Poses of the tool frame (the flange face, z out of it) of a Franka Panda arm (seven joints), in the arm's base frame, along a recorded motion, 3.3 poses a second.
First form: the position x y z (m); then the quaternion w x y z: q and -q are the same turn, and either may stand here.
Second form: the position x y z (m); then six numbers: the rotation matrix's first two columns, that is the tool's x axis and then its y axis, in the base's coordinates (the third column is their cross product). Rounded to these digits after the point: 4 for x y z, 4 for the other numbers.
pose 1, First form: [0.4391 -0.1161 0.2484 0.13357 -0.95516 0.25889 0.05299]
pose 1, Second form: [0.4391 -0.1161 0.2484 0.8603 -0.4804 -0.1704 -0.5087 -0.8303 -0.2277]
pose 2, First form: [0.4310 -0.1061 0.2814 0.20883 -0.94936 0.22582 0.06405]
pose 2, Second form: [0.4310 -0.1061 0.2814 0.8898 -0.4020 -0.2159 -0.4555 -0.8108 -0.3676]
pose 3, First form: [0.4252 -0.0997 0.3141 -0.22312 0.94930 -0.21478 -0.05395]
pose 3, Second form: [0.4252 -0.0997 0.3141 0.9019 -0.3837 -0.1983 -0.4319 -0.8082 -0.4004]
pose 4, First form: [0.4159 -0.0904 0.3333 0.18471 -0.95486 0.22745 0.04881]
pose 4, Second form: [0.4159 -0.0904 0.3333 0.8918 -0.4163 -0.1772 -0.4524 -0.8283 -0.3305]
